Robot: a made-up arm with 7 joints. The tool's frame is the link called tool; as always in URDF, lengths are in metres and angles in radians. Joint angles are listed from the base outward. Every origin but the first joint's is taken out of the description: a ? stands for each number. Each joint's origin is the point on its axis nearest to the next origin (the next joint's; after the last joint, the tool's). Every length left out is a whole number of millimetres.
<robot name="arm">
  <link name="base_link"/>
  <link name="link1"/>
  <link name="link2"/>
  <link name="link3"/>
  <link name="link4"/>
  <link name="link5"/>
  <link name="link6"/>
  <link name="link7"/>
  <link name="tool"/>
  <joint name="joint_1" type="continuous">
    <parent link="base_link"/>
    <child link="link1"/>
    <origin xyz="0 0 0" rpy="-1.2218 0 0"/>
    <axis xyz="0 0 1"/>
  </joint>
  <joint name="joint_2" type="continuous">
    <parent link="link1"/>
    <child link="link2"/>
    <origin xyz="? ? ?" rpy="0 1.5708 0"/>
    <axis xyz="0 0 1"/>
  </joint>
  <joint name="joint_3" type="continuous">
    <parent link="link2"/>
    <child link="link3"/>
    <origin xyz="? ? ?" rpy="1.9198 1.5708 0"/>
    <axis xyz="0 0 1"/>
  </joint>
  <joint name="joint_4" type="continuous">
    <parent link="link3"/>
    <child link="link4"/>
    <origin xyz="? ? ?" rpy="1.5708 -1.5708 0"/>
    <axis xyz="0 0 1"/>
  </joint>
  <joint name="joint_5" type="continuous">
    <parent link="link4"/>
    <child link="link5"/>
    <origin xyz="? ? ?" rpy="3.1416 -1.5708 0"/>
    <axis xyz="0 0 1"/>
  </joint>
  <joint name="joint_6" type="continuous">
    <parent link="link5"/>
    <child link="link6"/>
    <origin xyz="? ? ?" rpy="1.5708 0 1.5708"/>
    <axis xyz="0 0 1"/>
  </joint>
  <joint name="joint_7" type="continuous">
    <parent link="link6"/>
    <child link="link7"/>
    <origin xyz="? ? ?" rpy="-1.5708 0 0"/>
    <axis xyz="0 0 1"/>
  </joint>
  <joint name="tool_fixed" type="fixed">
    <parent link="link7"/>
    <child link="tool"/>
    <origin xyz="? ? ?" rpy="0 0 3.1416"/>
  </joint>
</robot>
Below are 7 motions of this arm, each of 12 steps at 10 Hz.
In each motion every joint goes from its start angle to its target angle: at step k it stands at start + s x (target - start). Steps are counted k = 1, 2, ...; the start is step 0. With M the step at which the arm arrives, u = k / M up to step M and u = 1 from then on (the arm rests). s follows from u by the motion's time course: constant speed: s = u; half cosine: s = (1 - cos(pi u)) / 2; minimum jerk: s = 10 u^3 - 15 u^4 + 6 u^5.
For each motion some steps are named. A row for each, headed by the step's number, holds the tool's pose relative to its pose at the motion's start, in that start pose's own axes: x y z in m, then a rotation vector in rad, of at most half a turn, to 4 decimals.
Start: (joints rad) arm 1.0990 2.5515 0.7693 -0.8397 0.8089 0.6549 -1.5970
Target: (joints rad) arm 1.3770 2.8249 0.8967 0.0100 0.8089 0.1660 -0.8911
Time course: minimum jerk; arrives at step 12
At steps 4, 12:
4: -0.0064 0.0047 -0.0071 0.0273 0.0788 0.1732
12: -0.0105 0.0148 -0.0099 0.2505 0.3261 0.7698

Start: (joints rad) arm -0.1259 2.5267 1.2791 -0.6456 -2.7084 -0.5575 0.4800
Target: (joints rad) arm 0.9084 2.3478 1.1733 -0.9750 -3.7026 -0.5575 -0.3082
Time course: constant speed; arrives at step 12
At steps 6, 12:
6: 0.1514 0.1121 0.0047 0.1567 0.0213 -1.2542
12: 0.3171 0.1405 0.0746 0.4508 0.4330 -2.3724

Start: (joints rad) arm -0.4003 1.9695 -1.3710 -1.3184 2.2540 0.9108 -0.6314
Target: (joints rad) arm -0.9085 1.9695 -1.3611 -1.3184 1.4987 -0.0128 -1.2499
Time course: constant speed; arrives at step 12
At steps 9, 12:
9: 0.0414 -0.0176 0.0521 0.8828 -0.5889 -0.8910
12: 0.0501 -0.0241 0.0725 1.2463 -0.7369 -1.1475

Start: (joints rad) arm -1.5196 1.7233 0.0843 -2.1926 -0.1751 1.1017 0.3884
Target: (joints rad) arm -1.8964 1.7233 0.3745 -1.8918 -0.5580 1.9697 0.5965
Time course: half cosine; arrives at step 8
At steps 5, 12:
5: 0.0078 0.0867 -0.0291 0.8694 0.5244 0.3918
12: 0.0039 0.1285 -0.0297 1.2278 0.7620 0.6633

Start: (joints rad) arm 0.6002 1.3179 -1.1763 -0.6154 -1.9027 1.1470 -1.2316
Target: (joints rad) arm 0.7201 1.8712 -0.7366 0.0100 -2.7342 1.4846 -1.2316
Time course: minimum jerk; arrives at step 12
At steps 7, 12:
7: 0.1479 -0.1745 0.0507 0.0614 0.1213 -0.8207
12: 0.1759 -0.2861 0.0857 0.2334 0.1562 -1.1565

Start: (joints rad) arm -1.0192 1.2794 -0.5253 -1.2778 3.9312 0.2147 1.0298
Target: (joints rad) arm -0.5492 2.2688 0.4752 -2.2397 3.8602 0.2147 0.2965
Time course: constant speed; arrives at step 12
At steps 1, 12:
1: -0.0322 0.0088 0.0111 0.0422 0.0486 -0.1202
12: -0.1713 0.3000 0.0809 0.9964 0.2518 -1.6994

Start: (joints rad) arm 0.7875 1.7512 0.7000 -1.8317 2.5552 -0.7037 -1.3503
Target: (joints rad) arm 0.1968 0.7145 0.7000 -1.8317 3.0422 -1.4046 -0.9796
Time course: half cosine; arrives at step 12
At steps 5, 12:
5: -0.0489 0.0282 0.0523 0.6034 0.0613 0.5661
12: -0.1422 -0.0518 0.1170 1.4935 0.3898 1.5280

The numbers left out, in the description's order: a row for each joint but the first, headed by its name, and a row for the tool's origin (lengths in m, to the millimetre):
joint_2: 0 0 0
joint_3: 0.097 0.267 0
joint_4: -0.032 0 0
joint_5: -0.174 -0.021 0
joint_6: 0 0 0
joint_7: 0 0 0
tool: 0 0 0

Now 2 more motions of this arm.
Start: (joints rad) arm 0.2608 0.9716 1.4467 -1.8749 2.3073 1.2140 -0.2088
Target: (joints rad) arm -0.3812 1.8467 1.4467 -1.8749 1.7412 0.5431 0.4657
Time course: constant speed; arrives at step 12
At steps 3, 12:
3: 0.0593 -0.0171 -0.0424 -0.0187 -0.1289 -0.1055
12: 0.1797 -0.1938 -0.0862 -0.3999 -0.6799 -0.5217

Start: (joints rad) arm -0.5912 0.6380 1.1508 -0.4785 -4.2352 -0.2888 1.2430
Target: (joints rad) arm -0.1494 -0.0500 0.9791 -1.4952 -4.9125 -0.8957 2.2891
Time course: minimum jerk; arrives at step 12
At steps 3, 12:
3: 0.0181 -0.0067 0.0058 -0.0595 0.0335 0.0182
12: 0.1347 -0.0733 0.1296 -0.3348 0.6913 0.4341

